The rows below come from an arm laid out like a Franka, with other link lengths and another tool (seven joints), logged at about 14 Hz.
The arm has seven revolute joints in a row. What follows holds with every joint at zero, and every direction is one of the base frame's. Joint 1 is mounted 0.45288 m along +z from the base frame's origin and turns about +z. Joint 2 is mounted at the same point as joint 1 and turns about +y. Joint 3 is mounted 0.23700 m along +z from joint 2 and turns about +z. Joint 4 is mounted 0.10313 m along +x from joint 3 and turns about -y. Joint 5 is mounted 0.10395 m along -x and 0.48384 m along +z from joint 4 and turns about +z. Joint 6 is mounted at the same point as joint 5 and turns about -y. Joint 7 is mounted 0.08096 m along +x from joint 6 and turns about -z. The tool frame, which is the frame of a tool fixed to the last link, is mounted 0.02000 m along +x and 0.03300 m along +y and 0.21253 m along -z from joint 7; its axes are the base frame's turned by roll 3.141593, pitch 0.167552 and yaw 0.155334 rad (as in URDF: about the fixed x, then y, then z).
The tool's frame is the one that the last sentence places.
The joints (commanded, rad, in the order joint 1, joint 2, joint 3, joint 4, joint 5, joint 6, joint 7), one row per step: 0.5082 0.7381 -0.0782 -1.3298 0.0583 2.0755 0.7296; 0.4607 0.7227 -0.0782 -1.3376 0.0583 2.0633 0.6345; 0.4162 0.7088 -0.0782 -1.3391 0.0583 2.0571 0.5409; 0.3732 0.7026 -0.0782 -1.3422 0.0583 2.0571 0.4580; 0.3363 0.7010 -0.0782 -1.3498 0.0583 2.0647 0.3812; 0.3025 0.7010 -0.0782 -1.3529 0.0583 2.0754 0.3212; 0.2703 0.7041 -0.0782 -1.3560 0.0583 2.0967 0.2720; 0.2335 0.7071 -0.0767 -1.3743 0.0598 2.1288 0.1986; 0.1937 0.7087 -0.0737 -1.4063 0.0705 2.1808 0.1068; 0.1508 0.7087 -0.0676 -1.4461 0.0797 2.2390 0.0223; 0.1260 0.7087 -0.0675 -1.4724 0.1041 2.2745 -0.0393
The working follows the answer.
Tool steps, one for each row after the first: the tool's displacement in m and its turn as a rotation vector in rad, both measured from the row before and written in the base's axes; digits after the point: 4 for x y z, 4 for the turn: 0.0127 -0.0336 0.0067 -0.0015 0.0045 0.0472; 0.0128 -0.0308 0.0099 0.0025 -0.0057 0.0490; 0.0103 -0.0311 0.0033 0.0004 -0.0032 0.0397; 0.0067 -0.0275 -0.0023 -0.0007 -0.0020 0.0395; 0.0072 -0.0252 -0.0006 0.0005 -0.0078 0.0260; 0.0078 -0.0242 -0.0020 0.0012 -0.0152 0.0168; 0.0039 -0.0275 -0.0096 0.0001 -0.0110 0.0360; 0.0018 -0.0281 -0.0139 0.0069 -0.0182 0.0468; -0.0009 -0.0293 -0.0163 0.0052 -0.0191 0.0382; -0.0021 -0.0178 -0.0104 0.0137 -0.0103 0.0206
Tool pose at each row, in the base's axes (x y z in m, rotation vector in rad; rounded; the steps above come from the unrounded poses): 0.7455 0.3670 0.2092 -3.1067 0.2355 0.2463; 0.7581 0.3334 0.2159 -3.1163 0.1627 0.2541; 0.7710 0.3026 0.2257 -3.1212 0.0859 0.2459; 0.7813 0.2714 0.2290 -3.1253 0.0238 0.2413; 0.7880 0.2440 0.2267 -3.1292 -0.0379 0.2387; 0.7952 0.2188 0.2260 -3.1309 -0.0787 0.2267; 0.8030 0.1945 0.2241 -3.1322 -0.1051 0.2028; 0.8068 0.1670 0.2145 3.1304 0.1615 -0.1855; 0.8086 0.1389 0.2005 -3.1272 -0.2353 0.1564; 0.8077 0.1097 0.1842 -3.1216 -0.2952 0.1258; 0.8057 0.0919 0.1738 -3.1072 -0.3270 0.1074

